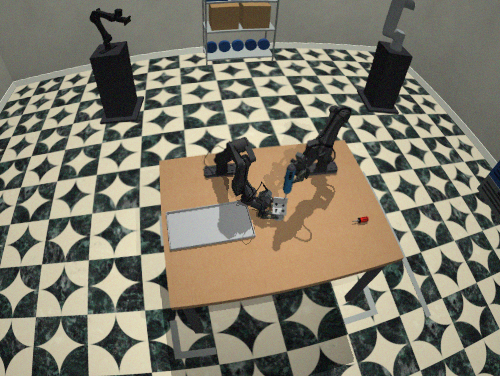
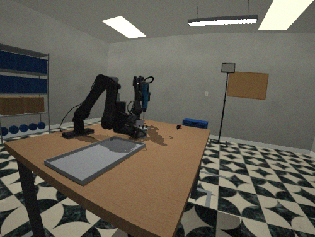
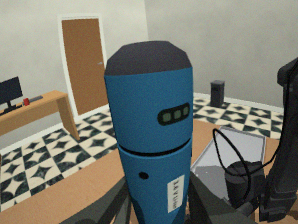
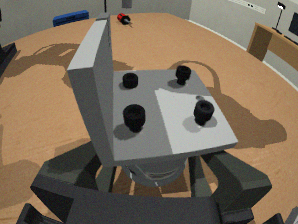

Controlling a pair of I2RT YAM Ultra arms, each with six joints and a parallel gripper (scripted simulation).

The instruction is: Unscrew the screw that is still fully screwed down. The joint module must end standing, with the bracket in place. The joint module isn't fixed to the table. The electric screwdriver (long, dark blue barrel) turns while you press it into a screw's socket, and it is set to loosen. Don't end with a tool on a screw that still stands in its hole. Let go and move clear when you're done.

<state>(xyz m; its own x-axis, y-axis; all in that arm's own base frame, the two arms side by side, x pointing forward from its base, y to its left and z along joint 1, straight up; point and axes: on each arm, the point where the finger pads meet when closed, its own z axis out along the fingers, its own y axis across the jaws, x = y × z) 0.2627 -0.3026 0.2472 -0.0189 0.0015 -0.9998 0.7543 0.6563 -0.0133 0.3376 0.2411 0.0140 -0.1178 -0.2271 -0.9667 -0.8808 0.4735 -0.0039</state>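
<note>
Right now the screw is 10 mm behind my right hand, 20 mm to the left of it and 40 mm above it. Round my right hand: red-handled screwdriver: 60 mm ahead, 450 mm to the left, 10 mm below; then grey l-shaped bracket: 50 mm above; then grey tray: 40 mm ahead, 350 mm to the right, 20 mm below.
</note>
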